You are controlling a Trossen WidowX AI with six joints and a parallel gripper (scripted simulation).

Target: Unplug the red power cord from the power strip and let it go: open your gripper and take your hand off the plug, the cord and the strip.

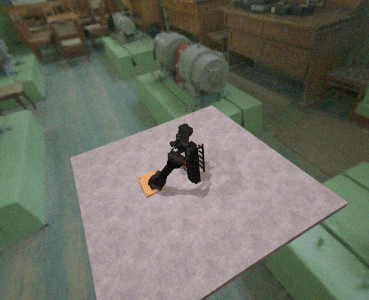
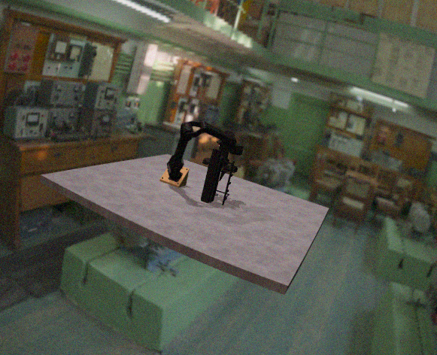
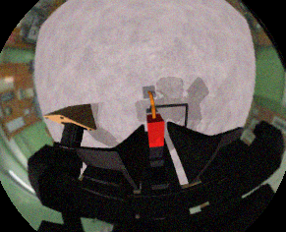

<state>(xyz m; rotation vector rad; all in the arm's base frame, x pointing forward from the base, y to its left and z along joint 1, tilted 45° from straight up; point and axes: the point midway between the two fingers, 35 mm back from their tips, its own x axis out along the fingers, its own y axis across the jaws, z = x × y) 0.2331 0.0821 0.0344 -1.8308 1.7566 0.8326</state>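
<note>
The red plug lies 10 mm ahead of my gripper tip, 30 mm to the right of it and 10 mm below it.
</note>
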